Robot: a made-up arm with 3 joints. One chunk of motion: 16 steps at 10 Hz.
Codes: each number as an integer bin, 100 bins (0 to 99) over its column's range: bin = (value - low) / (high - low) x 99, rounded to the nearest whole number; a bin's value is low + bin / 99 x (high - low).
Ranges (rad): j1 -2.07..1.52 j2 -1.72..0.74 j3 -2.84..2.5
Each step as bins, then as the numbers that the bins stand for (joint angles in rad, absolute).
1 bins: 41 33 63
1 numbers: -0.5832 -0.9000 0.5582
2 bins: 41 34 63
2 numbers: -0.5832 -0.8752 0.5582
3 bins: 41 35 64
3 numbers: -0.5832 -0.8503 0.6121
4 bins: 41 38 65
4 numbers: -0.5832 -0.7758 0.6661
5 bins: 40 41 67
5 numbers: -0.6195 -0.7012 0.7739
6 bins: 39 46 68
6 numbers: -0.6558 -0.5770 0.8279
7 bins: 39 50 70
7 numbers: -0.6558 -0.4776 0.9358
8 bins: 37 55 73
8 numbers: -0.7283 -0.3533 1.0976
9 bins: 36 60 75
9 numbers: -0.7645 -0.2291 1.2055
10 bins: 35 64 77
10 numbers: -0.8008 -0.1297 1.3133
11 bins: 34 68 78
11 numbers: -0.8371 -0.0303 1.3673
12 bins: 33 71 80
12 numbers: -0.8733 0.0442 1.4752
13 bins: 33 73 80
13 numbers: -0.8733 0.0939 1.4752
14 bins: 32 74 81
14 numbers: -0.9096 0.1188 1.5291
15 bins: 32 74 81
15 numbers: -0.9096 0.1188 1.5291
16 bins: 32 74 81
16 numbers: -0.9096 0.1188 1.5291
